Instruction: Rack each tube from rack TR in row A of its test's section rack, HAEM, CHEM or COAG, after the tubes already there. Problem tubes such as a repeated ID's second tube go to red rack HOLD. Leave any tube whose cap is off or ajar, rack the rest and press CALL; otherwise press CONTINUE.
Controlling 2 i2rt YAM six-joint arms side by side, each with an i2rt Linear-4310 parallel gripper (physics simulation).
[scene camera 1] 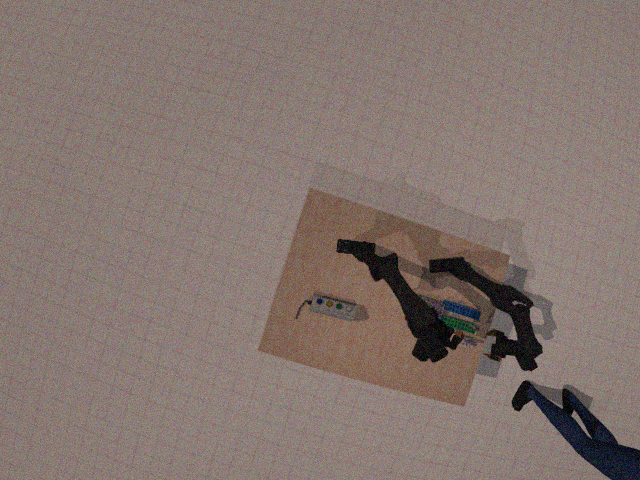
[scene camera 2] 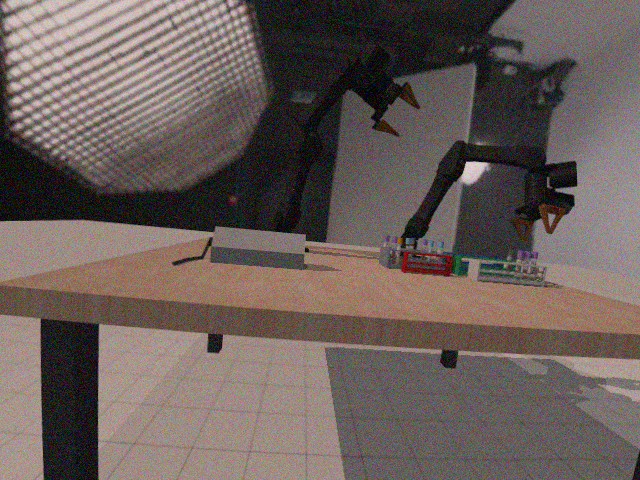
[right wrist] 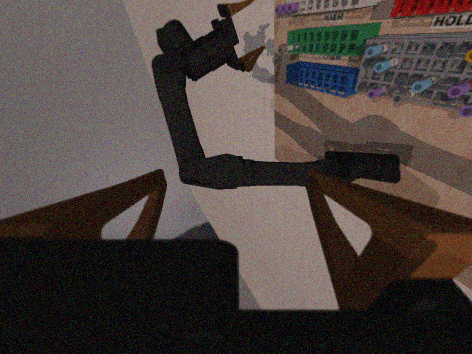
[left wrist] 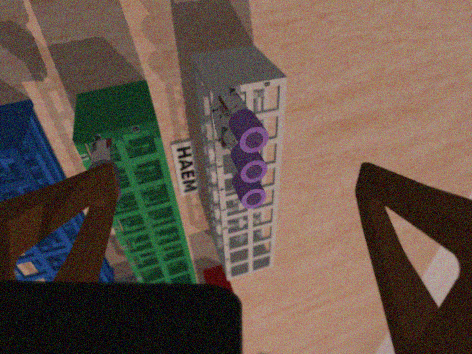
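Where they show: left gripper, fingertip midpoint: [scene camera 1: 484, 344] [scene camera 2: 536, 237] [right wrist: 259, 24] [left wrist: 236, 176]; right gripper, fingertip midpoint: [scene camera 1: 451, 330] [scene camera 2: 409, 122] [right wrist: 236, 177]; left arm's base at its link origin: [scene camera 1: 446, 264] [right wrist: 358, 164]; right arm's base at its link origin: [scene camera 1: 355, 247].
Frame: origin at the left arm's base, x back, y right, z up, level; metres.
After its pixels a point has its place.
Note:
My left gripper [scene camera 1: 488, 346] {x -0.406, y -0.105, z 0.135 m} [scene camera 2: 538, 235] {x -0.406, y -0.105, z 0.135 m} [left wrist: 236, 176] {x -0.406, y -0.105, z 0.135 m} is open and empty, high above the HAEM rack end. White HAEM rack [left wrist: 242, 65] {x -0.439, y -0.088, z 0.031 m} holds three purple-capped tubes [left wrist: 254, 140] {x -0.420, y -0.082, z 0.094 m} in one row at its far end. Green rack [left wrist: 115, 107] {x -0.358, y -0.109, z 0.031 m} [right wrist: 370, 37] {x -0.285, y 0.076, z 0.025 m} holds a grey-topped tube [left wrist: 101, 150] {x -0.346, y -0.107, z 0.064 m}, partly behind a finger. Blue rack [scene camera 1: 461, 310] {x -0.242, y -0.034, z 0.057 m} [right wrist: 320, 80] {x -0.241, y -0.027, z 0.057 m} lies beside it. Grey rack TR [scene camera 2: 385, 256] {x -0.183, y 0.263, z 0.032 m} holds light-blue-capped tubes [right wrist: 385, 65] {x -0.228, y 0.136, z 0.090 m}, purple-capped tubes [right wrist: 459, 90] {x -0.170, y 0.224, z 0.094 m} and a yellow-capped tube [right wrist: 470, 56] {x -0.208, y 0.232, z 0.094 m}. Red rack HOLD [scene camera 2: 405, 262] {x -0.269, y 0.261, z 0.029 m} [left wrist: 216, 276] {x -0.310, y 0.133, z 0.014 m} is partly hidden. My right gripper [scene camera 2: 408, 121] {x -0.195, y 0.241, z 0.438 m} is open and empty, high up.
A grey button box [scene camera 1: 333, 308] {x -0.157, y 0.641, z 0.070 m} [scene camera 2: 258, 242] {x -0.194, y 0.658, z 0.056 m} with blue, yellow, green and whitish buttons stands on the table [scene camera 1: 310, 258] {x 0.096, y 0.736, z 0.000 m}, left of the racks in scene camera 1. My left arm [right wrist: 280, 172] {x -0.079, y -0.004, z 0.245 m} crosses the right wrist view. A person's legs [scene camera 1: 573, 431] show beyond the table at lower right.

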